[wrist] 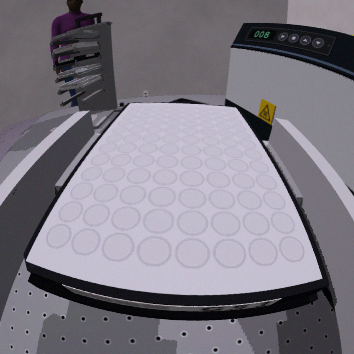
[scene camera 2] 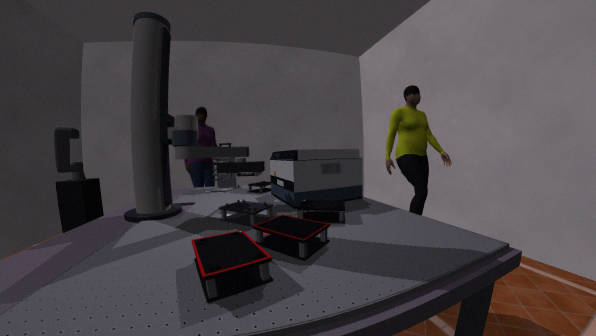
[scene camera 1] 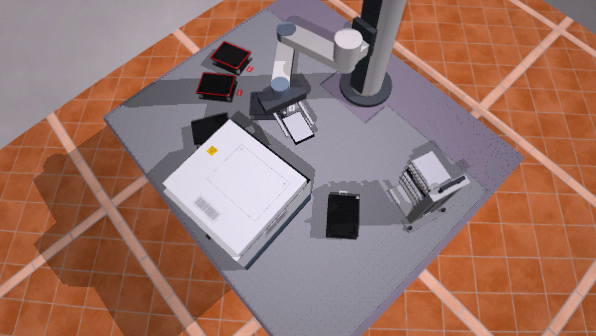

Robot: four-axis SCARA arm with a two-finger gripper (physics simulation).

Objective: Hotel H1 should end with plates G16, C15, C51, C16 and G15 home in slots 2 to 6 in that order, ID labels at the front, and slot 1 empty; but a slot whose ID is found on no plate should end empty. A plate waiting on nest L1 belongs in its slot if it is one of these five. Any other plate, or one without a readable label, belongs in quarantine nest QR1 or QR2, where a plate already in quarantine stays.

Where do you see a plate G51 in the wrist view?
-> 177, 210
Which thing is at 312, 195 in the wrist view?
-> My gripper.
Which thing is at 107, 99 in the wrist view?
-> A hotel H1.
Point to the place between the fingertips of my gripper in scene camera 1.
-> At 300, 131
